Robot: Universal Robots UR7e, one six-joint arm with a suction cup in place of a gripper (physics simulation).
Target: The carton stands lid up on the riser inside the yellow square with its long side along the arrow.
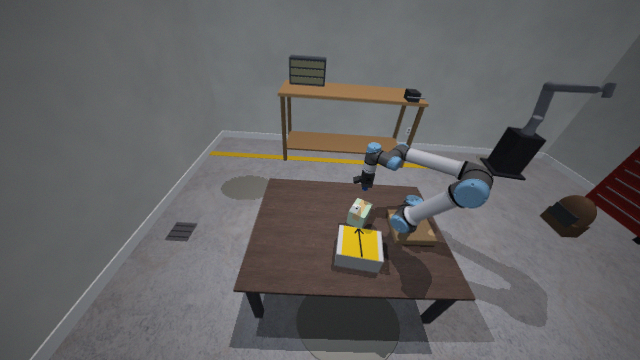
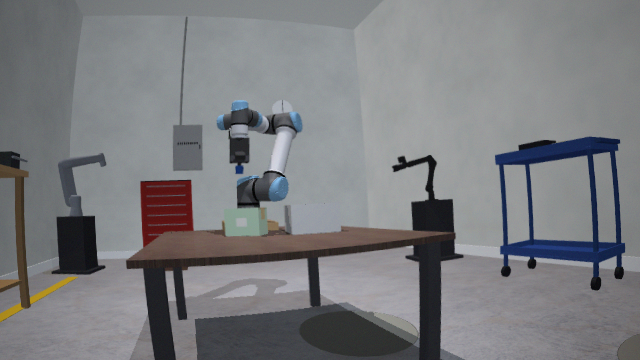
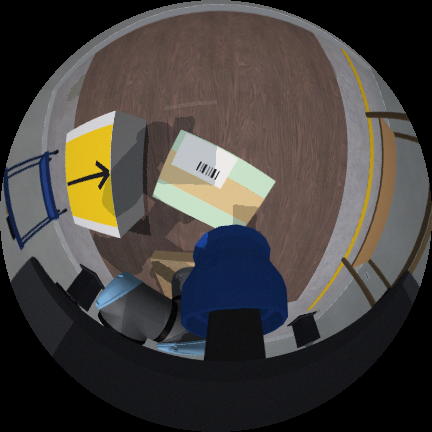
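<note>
A pale green carton (image 1: 359, 212) (image 2: 245, 222) (image 3: 215, 175) stands on the table beside the riser, with its taped, barcode-labelled face up. The riser (image 1: 357, 263) (image 2: 315, 218) (image 3: 131, 175) is a grey-white block with a yellow square (image 1: 349, 245) (image 3: 90, 152) on top. A black arrow (image 1: 360, 245) (image 3: 87, 179) on the square points toward the carton's side of the table. The carton's long side is turned at a clear angle to the arrow. My blue suction cup (image 1: 365, 188) (image 2: 239, 169) (image 3: 232, 250) hangs above the carton, apart from it, holding nothing.
The arm's base stands on a wooden board (image 1: 420, 239) on the table (image 1: 290, 210) (image 2: 350, 242) (image 3: 240, 75), beside the riser and carton. A wooden shelf bench (image 1: 350, 92) stands behind the table. A blue cart (image 2: 560, 148) and a red cabinet (image 2: 166, 200) stand away from it.
</note>
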